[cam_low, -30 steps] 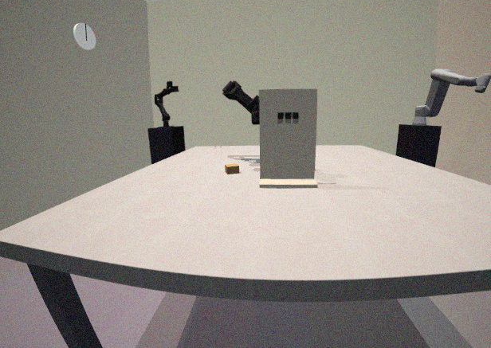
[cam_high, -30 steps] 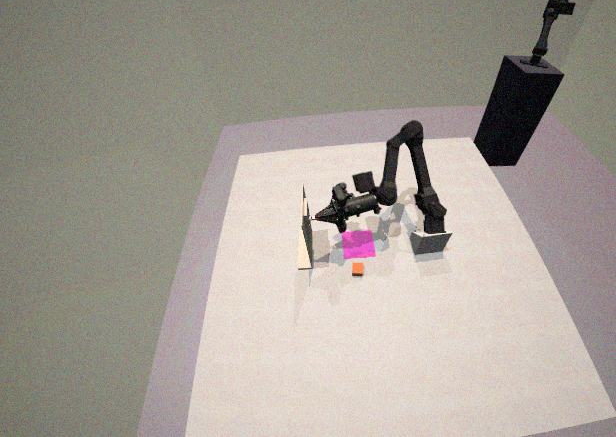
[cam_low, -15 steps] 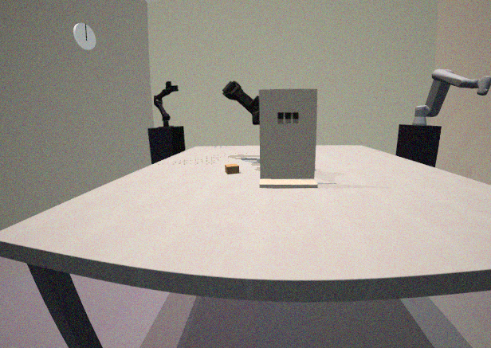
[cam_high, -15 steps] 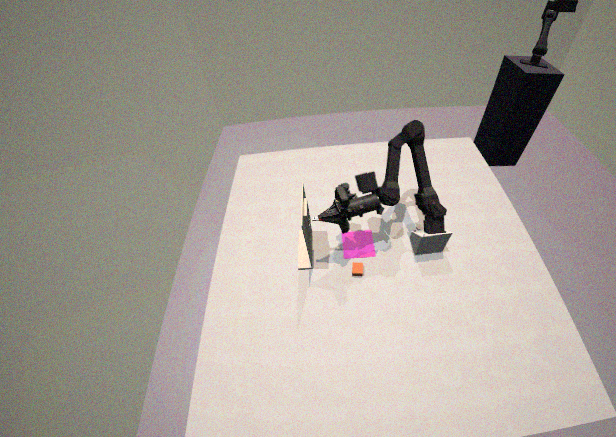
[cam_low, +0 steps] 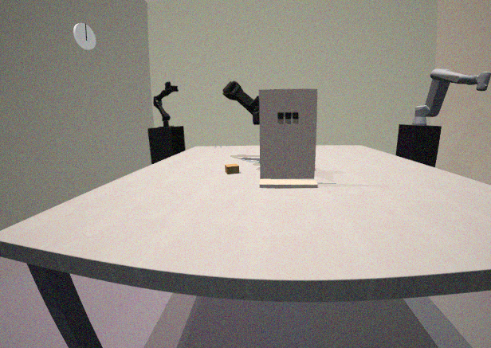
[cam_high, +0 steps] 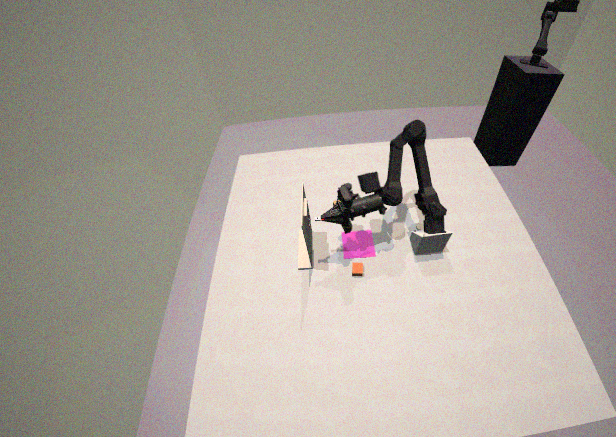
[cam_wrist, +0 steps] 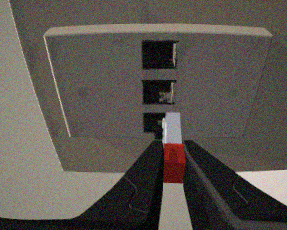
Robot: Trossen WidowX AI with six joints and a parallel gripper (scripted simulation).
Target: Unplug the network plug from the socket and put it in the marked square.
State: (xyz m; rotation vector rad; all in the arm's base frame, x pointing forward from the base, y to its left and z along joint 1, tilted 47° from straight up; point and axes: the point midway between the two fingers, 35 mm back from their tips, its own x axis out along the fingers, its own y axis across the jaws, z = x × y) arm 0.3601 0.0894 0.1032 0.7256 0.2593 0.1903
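My gripper tip is now 13 cm past the magenta marked square, 2 cm to the left of it and 20 cm above it. Also, from my gripper tip: network plug (right at my gripper tip); then panel (6 cm ahead, 7 cm below).
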